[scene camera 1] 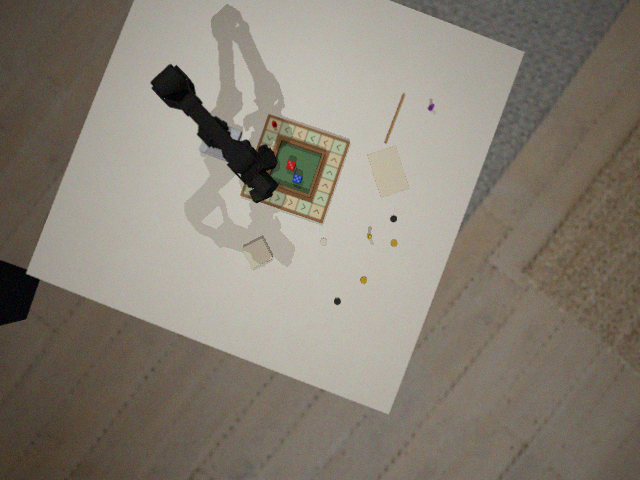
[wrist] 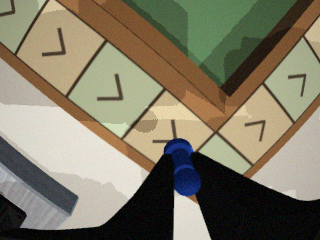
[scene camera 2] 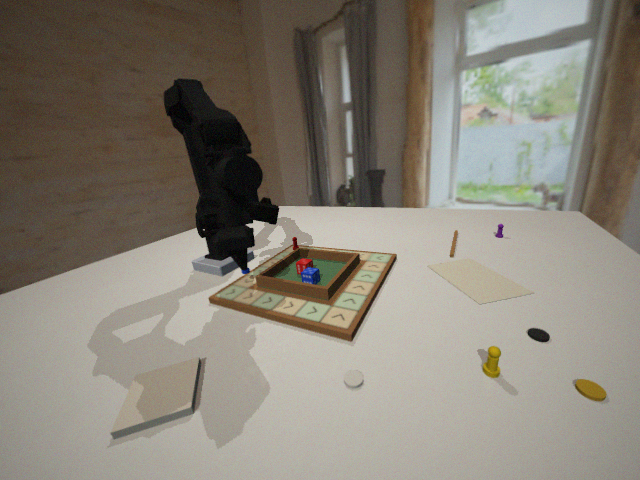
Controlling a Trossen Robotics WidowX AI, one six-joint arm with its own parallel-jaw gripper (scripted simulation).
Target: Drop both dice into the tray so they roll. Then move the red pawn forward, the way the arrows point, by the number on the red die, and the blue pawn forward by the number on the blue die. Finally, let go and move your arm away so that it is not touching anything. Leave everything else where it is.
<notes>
The gripper point(scene camera 2: 244, 268) carries a blue pawn point(wrist: 187, 181). Also in view: a tile point(scene camera 2: 165, 394) and a card point(scene camera 2: 481, 284).
The card shows as well in scene camera 1 point(scene camera 1: 387, 169). The gripper also shows in the wrist view point(wrist: 180, 161). The wrist view misses the tile: it is out of frame. The wrist view misses the card: it is out of frame.
</notes>
